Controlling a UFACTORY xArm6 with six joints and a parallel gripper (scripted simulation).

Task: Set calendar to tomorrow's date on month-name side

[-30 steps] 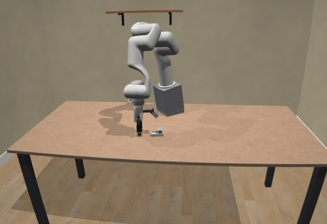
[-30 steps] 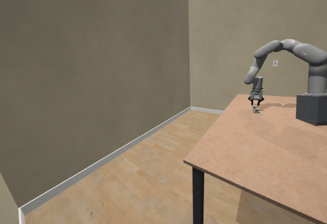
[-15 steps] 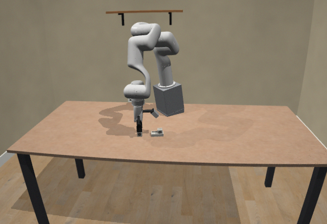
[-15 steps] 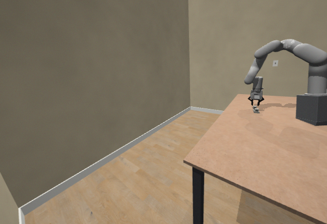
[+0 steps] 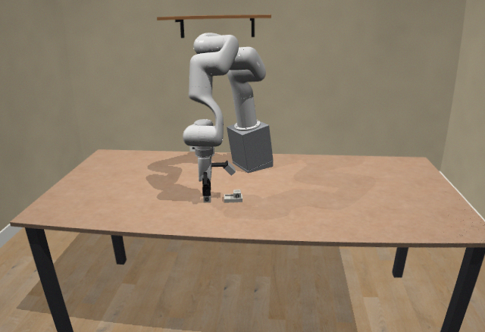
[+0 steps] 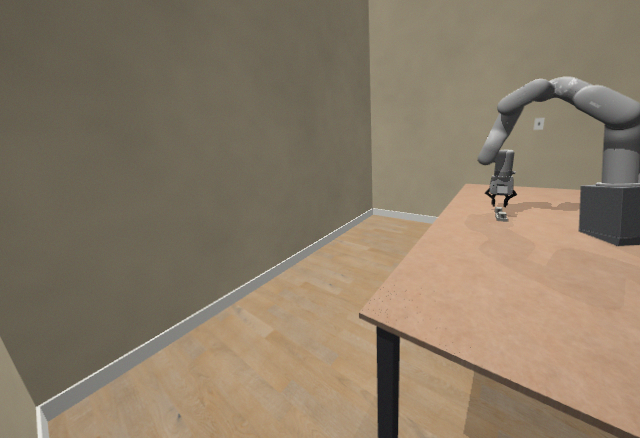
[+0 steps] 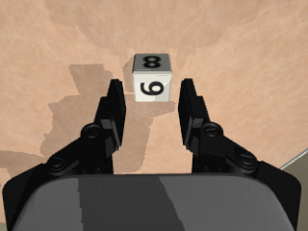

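My hand is 20 mm past the calendar tray, 100 mm to the right of it and 50 mm above it.
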